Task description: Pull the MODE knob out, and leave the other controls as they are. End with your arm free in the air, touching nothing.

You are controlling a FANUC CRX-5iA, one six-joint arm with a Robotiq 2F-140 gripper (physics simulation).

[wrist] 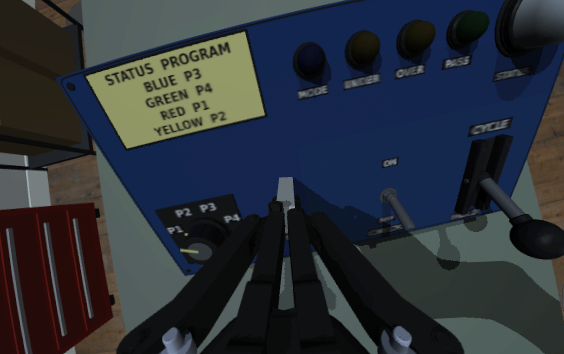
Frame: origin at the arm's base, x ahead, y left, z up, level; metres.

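Where they show: gripper, fingertip midpoint: (pixel 286 187).
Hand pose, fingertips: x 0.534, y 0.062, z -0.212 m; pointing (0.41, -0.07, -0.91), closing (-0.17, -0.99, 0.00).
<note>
Each offset is from my fingertips to the top centre of the thing. "*": to the spot under its first point.
The blue control panel (pixel 210 165) fills much of the wrist view. A dark blue dome {* dx +0.096, dy -0.042, dz +0.074 m} (pixel 310 61) sits above the label MODE {dx +0.085, dy -0.045, dz +0.047 m} (pixel 313 93), near the upper middle. No separate black MODE knob can be made out; the panel's lower middle is hidden behind the fingers. My gripper (pixel 286 187) is shut and empty, its pale fingertips together in front of the panel's lower middle, below and left of the blue dome and apart from it. The gap between fingertips and panel is hard to judge.
The P1–P4 selector {dx -0.045, dy +0.115, dz +0.016 m} (pixel 201 251) is left of the fingers, its yellow mark pointing left. The toggle switch {dx -0.055, dy -0.125, dz +0.013 m} (pixel 400 210) and CYCLE lever {dx -0.067, dy -0.245, dz +0.024 m} (pixel 502 197) are to the right, both slanting downward. Lamps (pixel 363 49) (pixel 416 39) (pixel 468 29) line the top. A red drawer cabinet (pixel 50 285) is lower left.
</note>
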